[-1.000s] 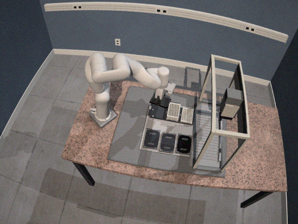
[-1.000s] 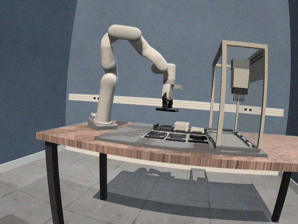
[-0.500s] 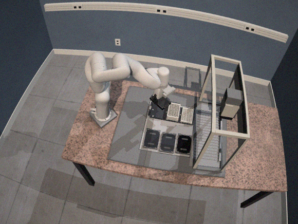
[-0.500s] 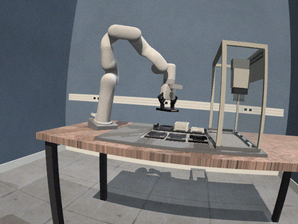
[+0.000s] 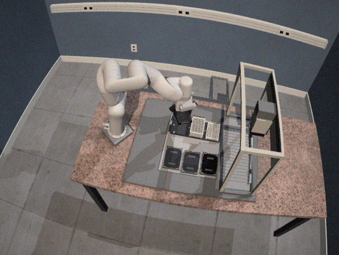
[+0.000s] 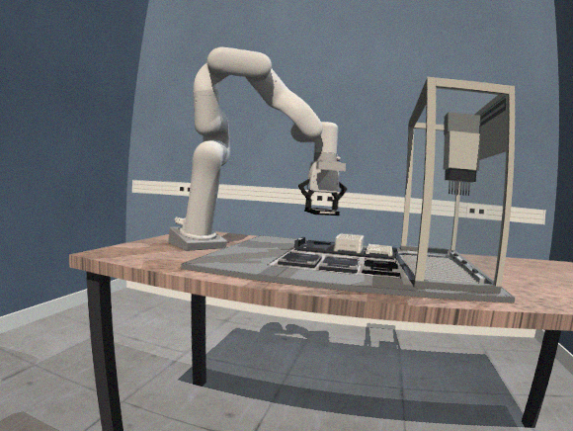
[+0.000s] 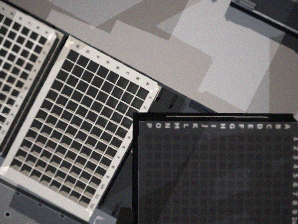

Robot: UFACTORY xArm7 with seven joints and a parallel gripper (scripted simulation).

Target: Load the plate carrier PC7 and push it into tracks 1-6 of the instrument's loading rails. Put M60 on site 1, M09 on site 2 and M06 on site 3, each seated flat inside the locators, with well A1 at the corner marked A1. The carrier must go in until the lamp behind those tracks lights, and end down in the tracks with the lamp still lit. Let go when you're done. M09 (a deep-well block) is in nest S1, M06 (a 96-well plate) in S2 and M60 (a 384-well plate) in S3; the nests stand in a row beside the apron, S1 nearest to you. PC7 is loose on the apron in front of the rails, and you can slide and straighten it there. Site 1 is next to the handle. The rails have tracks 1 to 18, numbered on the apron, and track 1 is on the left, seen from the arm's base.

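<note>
The dark 384-well plate M60 lies 1 cm below my hand. The rest, counted from my hand: white deep-well block M09 (11 cm below, 10 cm ahead, 2 cm to the right); then dark plate carrier PC7 (12 cm below, 10 cm ahead, 2 cm to the right); then white 96-well plate M06 (20 cm ahead, 12 cm below, 4 cm to the right).
</note>
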